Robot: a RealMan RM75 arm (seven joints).
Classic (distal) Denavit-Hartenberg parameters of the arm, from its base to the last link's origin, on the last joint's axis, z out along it. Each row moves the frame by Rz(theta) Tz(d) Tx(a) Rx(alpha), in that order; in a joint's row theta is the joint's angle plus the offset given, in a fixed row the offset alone. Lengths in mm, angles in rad.
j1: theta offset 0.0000; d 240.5; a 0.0; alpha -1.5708
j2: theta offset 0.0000; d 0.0; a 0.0; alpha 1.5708
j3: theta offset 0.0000; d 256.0; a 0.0; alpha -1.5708
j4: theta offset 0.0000; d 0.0; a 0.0; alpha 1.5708
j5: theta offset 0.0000; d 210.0; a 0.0; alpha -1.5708
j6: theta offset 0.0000; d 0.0; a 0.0; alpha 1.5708
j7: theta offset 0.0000; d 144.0; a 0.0; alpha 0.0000
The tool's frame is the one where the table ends.
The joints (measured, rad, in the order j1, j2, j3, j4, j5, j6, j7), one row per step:
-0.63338, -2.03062, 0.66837, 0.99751, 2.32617, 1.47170, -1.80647
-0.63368, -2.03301, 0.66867, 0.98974, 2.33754, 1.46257, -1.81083
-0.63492, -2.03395, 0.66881, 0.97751, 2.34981, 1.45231, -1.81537
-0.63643, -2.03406, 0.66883, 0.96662, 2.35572, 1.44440, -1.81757
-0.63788, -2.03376, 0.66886, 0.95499, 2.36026, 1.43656, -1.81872
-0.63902, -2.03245, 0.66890, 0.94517, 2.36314, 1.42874, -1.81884
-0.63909, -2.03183, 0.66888, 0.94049, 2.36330, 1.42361, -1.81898
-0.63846, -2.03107, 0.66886, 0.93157, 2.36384, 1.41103, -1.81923
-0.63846, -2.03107, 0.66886, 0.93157, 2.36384, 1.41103, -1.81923
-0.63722, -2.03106, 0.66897, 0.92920, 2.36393, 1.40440, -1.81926
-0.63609, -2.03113, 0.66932, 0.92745, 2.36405, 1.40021, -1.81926
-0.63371, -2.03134, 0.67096, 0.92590, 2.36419, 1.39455, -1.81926
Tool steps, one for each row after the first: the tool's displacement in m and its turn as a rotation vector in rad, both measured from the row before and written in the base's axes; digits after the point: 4 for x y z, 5 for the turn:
-0.0024, -0.0001, -0.0024, -0.00206, 0.00512, 0.01317
-0.0029, 0.0000, -0.0026, -0.00343, 0.00528, 0.01525
-0.0018, 0.0002, -0.0019, -0.00210, 0.00141, 0.00961
-0.0018, 0.0002, -0.0019, -0.00203, 0.00074, 0.00863
-0.0016, 0.0004, -0.0010, 0.00032, 0.00146, 0.00645
-0.0009, 0.0003, -0.0004, 0.00191, 0.00002, 0.00347
-0.0021, 0.0006, -0.0007, 0.00589, 0.00088, 0.00784
0.0000, 0.0000, 0.0000, 0.00000, 0.00000, 0.00000
-0.0011, 0.0002, -0.0001, 0.00445, 0.00120, 0.00355
-0.0008, 0.0000, -0.0002, 0.00236, 0.00080, 0.00261
-0.0013, -0.0002, -0.0003, 0.00285, 0.00198, 0.00340

